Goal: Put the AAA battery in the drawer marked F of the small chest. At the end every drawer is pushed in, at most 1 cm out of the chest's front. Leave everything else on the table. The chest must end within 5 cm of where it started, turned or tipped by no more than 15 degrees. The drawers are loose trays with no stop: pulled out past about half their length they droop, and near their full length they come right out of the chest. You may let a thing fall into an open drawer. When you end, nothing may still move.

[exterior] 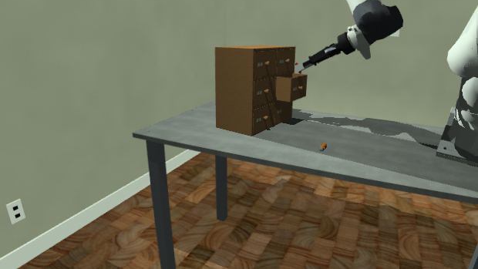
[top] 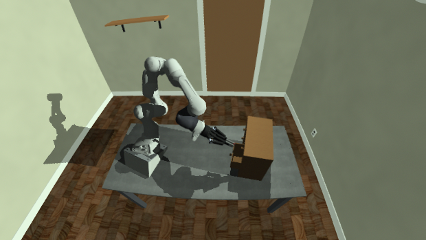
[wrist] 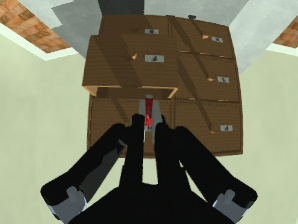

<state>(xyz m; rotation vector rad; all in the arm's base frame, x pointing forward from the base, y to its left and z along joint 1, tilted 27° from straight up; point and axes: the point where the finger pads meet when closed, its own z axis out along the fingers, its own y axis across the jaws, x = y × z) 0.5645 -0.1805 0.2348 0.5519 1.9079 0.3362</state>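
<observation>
My hand is 10 cm short of the drawer, 5 cm to the left of it and 12 cm above it. The rest, counted from my hand: orange AAA battery (12 cm behind, 20 cm to the left, 25 cm below); then small red object (2 cm ahead, 1 cm to the right, 1 cm below).
</observation>
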